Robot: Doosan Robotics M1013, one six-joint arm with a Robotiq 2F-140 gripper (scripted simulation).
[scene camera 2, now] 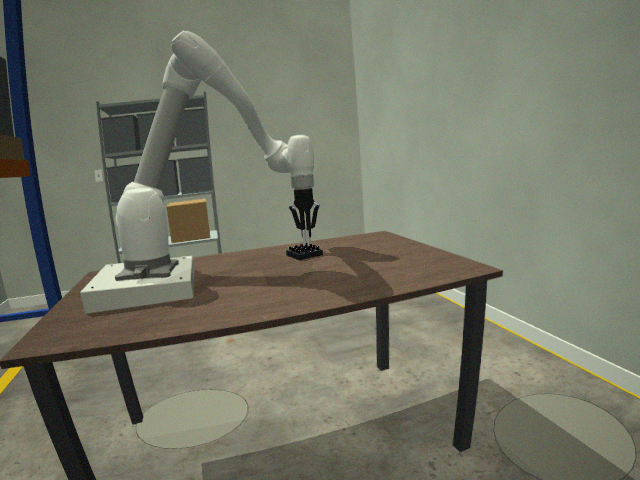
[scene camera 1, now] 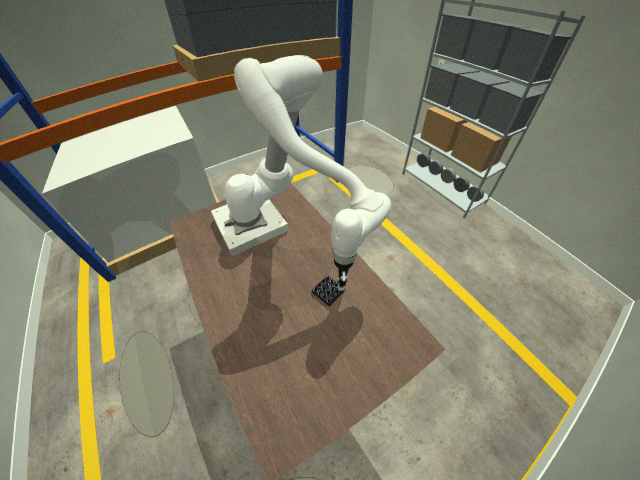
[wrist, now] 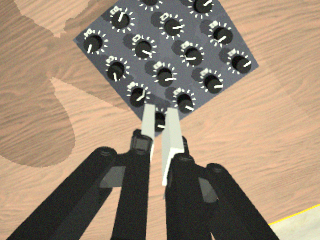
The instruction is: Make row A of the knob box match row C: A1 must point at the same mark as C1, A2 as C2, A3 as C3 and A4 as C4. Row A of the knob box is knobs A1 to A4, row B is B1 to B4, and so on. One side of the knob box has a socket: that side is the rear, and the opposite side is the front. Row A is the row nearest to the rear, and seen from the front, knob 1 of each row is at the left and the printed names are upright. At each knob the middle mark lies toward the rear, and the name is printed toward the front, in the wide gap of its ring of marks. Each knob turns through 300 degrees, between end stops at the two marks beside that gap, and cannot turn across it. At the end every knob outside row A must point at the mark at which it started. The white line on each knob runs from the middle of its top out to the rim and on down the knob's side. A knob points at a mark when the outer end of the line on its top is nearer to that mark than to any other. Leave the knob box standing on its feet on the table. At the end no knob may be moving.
Path:
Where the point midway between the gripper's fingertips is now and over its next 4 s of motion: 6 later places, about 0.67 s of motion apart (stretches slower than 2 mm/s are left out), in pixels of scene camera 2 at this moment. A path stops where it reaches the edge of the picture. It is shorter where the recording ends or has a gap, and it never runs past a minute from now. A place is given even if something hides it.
My gripper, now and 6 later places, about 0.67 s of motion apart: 307,245; 306,238; 306,235; 306,234; 306,232; 306,231; 306,234

